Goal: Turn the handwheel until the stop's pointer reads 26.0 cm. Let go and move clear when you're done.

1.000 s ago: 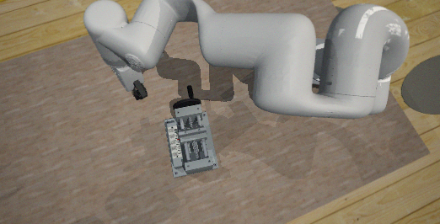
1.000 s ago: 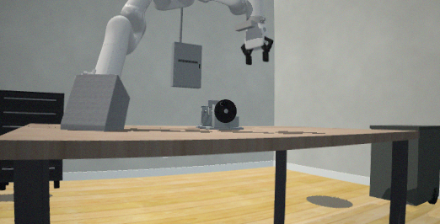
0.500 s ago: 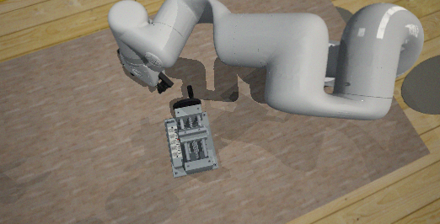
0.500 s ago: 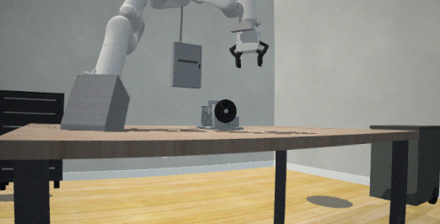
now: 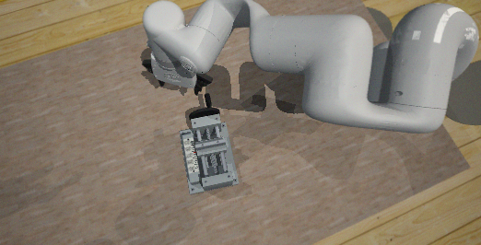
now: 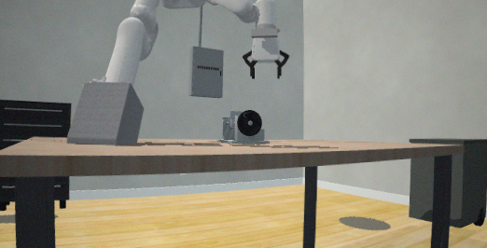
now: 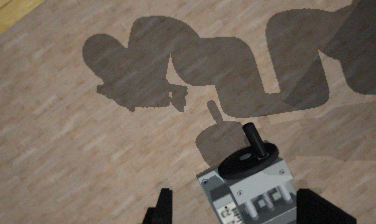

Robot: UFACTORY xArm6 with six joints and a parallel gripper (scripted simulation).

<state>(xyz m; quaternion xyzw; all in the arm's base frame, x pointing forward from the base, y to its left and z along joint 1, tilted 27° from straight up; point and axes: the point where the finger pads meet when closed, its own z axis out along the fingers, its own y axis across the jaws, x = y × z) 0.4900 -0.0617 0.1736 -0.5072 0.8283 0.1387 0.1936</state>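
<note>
Now: hand 6 cm past the handwheel, 1 cm to the right of it and 15 cm above it. Round my hand: stop carriage: 4 cm behind, 13 cm to the left, 16 cm below.
</note>
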